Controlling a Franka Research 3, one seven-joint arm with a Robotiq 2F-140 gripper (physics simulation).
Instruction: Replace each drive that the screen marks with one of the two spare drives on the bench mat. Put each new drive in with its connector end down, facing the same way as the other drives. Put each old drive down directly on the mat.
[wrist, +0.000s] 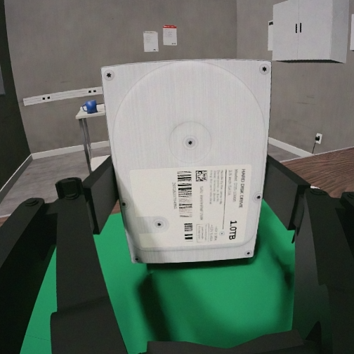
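Observation:
My gripper (188, 168) is shut on a silver hard drive (190, 110), with one dark finger pad on each long side of its lower half. The drive's broad face with the white 1.0TB label is toward the wrist camera, and the drive looks upright against the room behind. The label is at its lower half, with the text running sideways. The green bench mat (220, 300) shows below and behind the drive's lower edge. Whether that edge touches the mat I cannot tell. The connectors, the screen, the other drives and their slots do not show.
A strip of wooden bench top (320, 167) shows at the right. Farther back, a blue mug (90, 106) stands on a small table (85, 115) at the left. A white cabinet (312, 37) hangs on the grey wall (200, 30) at the upper right.

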